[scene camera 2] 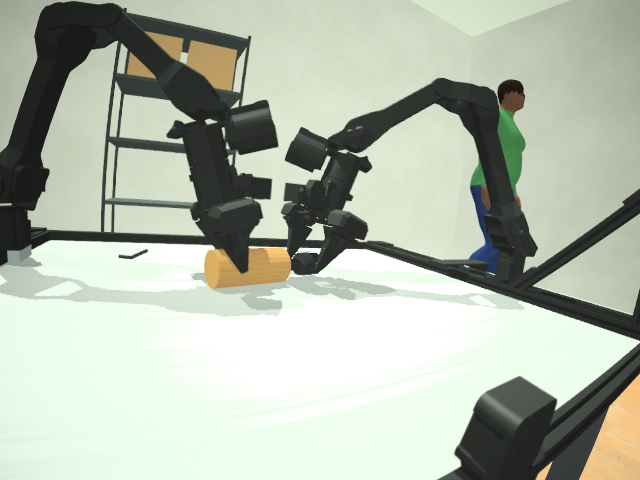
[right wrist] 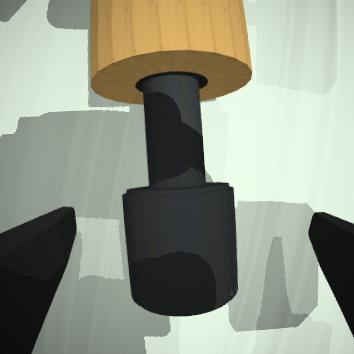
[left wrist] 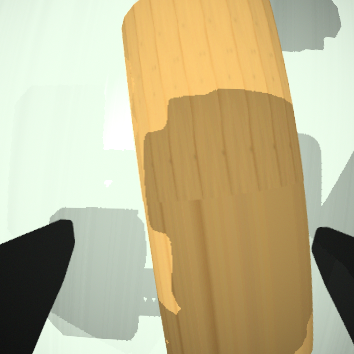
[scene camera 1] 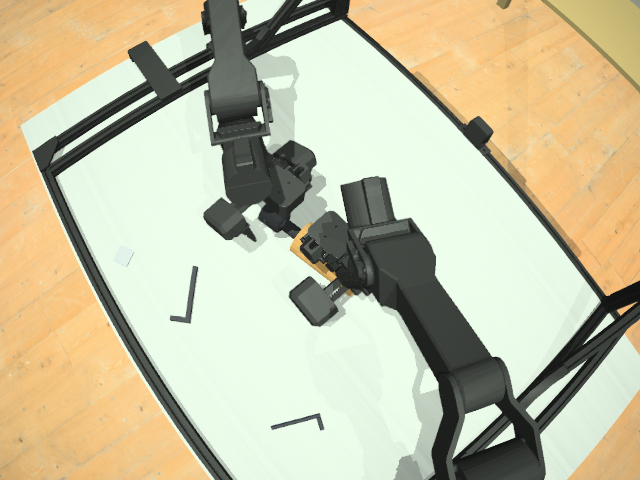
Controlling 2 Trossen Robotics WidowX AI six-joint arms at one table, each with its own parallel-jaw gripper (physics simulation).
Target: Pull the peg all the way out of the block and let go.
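Places are measured from the left arm's base along level axes (x ahead, y left, z up), in centimetres.
Where they show: left gripper, between the fingertips: (scene camera 2: pixel 234 265) (left wrist: pixel 197 237) (scene camera 1: pixel 335 271); right gripper, between the fingertips: (scene camera 2: pixel 301 264) (right wrist: pixel 196 222) (scene camera 1: pixel 274 221); left arm's base, origin of its link: (scene camera 2: pixel 6 246); right arm's base, origin of its link: (scene camera 2: pixel 507 280).
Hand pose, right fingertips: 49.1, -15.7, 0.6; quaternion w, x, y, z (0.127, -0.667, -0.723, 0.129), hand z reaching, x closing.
Note:
Things, the pixels of their top centre, and the offset from my right fingertips, as dx, dy, dz. "spot": a spot on its surface instead.
- wooden cylindrical block, centre of its top: (left wrist: pixel 244 187) (scene camera 1: pixel 332 253) (scene camera 2: pixel 249 248) -10.7, -2.4, +3.1
- black peg, centre of its top: (right wrist: pixel 174 109) (scene camera 1: pixel 294 227) (scene camera 2: pixel 288 253) -3.4, -1.2, +2.1
- small pale tile, centre of its top: (scene camera 1: pixel 123 255) +13.2, +23.6, -2.2
- dark box, a spot on its surface: (scene camera 2: pixel 506 423) (scene camera 1: pixel 492 133) spot: -12.9, -42.9, +2.5
The wooden cylindrical block (scene camera 1: pixel 301 249) (scene camera 2: pixel 271 268) (left wrist: pixel 215 150) (right wrist: pixel 170 30) lies on its side on the table. The black peg (scene camera 1: pixel 272 218) (scene camera 2: pixel 305 263) (right wrist: pixel 182 240) sticks out of one end, with its wide head and a length of thinner shaft outside the hole. My left gripper (scene camera 2: pixel 232 260) (left wrist: pixel 197 237) is open, its fingers on either side of the block; the right-hand finger in the left wrist view is very close to the block. My right gripper (scene camera 2: pixel 305 264) (right wrist: pixel 196 222) is open around the peg head, with gaps at both sides. The peg's inner part is hidden in the block.
The two grippers are close together. A small pale tile (scene camera 1: pixel 123 256) and two dark L-shaped pieces (scene camera 1: pixel 191 294) (scene camera 1: pixel 297 421) lie on the table. A dark rail frame borders it, with a dark box (scene camera 1: pixel 478 131) (scene camera 2: pixel 506 423) on one rail.

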